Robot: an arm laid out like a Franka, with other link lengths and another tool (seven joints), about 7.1 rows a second.
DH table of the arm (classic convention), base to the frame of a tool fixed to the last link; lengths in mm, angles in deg. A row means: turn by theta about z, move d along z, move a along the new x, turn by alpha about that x. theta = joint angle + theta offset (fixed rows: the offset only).
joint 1: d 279.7, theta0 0, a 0, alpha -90
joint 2: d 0, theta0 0, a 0, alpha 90
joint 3: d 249.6, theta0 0, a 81.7, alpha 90
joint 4: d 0, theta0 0, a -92.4, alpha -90
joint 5: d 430.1, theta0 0, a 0, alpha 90
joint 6: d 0, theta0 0, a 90.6, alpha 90
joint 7: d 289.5, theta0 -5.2, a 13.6, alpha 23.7
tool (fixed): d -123, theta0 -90, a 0, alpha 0
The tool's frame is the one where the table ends.
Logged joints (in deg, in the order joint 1, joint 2, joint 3, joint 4, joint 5, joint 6, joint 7), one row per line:
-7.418, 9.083, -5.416, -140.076, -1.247, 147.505, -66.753
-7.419, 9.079, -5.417, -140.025, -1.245, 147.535, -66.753
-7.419, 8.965, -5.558, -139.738, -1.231, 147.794, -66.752
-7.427, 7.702, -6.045, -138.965, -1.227, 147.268, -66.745
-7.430, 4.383, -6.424, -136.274, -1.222, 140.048, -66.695
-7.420, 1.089, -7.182, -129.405, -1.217, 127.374, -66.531
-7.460, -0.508, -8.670, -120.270, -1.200, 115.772, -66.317
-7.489, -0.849, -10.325, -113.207, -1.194, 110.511, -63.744
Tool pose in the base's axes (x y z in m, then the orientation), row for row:
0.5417, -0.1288, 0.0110, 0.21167, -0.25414, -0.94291, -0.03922
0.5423, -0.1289, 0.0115, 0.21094, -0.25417, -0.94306, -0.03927
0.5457, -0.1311, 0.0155, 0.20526, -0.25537, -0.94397, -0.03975
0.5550, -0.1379, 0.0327, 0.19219, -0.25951, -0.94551, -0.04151
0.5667, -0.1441, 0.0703, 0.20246, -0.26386, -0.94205, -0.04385
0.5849, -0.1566, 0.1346, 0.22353, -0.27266, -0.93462, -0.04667
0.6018, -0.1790, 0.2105, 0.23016, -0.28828, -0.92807, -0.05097
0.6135, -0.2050, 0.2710, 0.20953, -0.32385, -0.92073, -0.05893
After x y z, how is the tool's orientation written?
As a quaternion, w x y z.
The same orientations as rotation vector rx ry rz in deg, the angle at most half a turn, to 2 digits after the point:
-40.45, -150.08, -6.24
-40.47, -150.16, -6.25
-40.79, -150.76, -6.35
-41.74, -152.07, -6.68
-42.20, -150.68, -7.01
-43.13, -147.83, -7.38
-45.44, -146.28, -8.03
-51.60, -146.72, -9.39

